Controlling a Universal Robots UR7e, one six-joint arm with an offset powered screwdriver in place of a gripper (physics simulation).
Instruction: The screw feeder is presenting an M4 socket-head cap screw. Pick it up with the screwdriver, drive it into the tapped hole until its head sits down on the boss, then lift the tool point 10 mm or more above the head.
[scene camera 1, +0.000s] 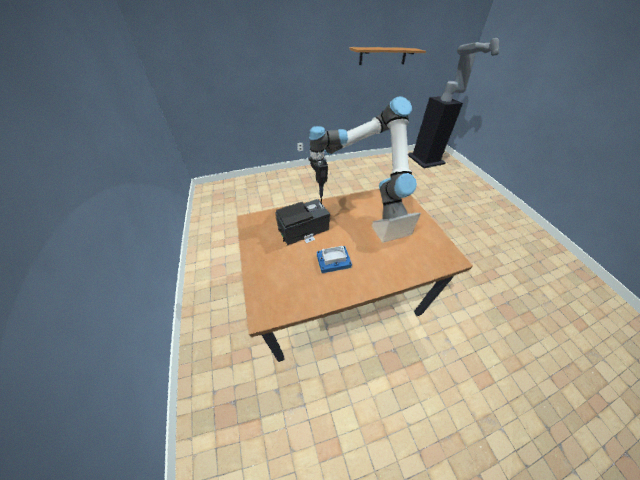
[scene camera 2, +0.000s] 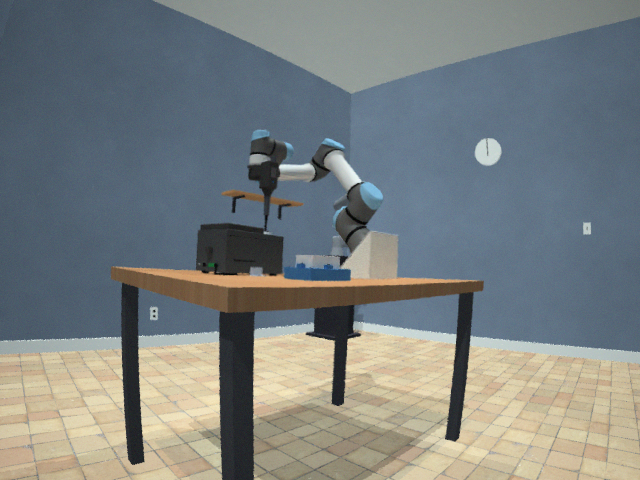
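The black screw feeder (scene camera 1: 302, 222) (scene camera 2: 240, 250) stands on the table (scene camera 1: 289, 289) (scene camera 2: 361, 294). My screwdriver (scene camera 1: 321, 203) (scene camera 2: 265, 229) points straight down, with its tip at the top of the feeder, at the end nearer the arm's base. The screw is too small to see, so I cannot tell whether one is on the bit. A blue fixture (scene camera 1: 334, 266) (scene camera 2: 316, 274) holds a light grey part (scene camera 1: 333, 254) (scene camera 2: 316, 260) with raised walls. It sits apart from the feeder. The tapped hole and boss cannot be made out.
A small light plate (scene camera 1: 309, 238) (scene camera 2: 255, 271) lies beside the feeder. A pale upright panel (scene camera 1: 396, 227) (scene camera 2: 382, 255) stands in front of the arm's base. A wall shelf (scene camera 1: 387, 50) (scene camera 2: 261, 198) and a grey arm on a black pedestal (scene camera 1: 436, 131) are in the background.
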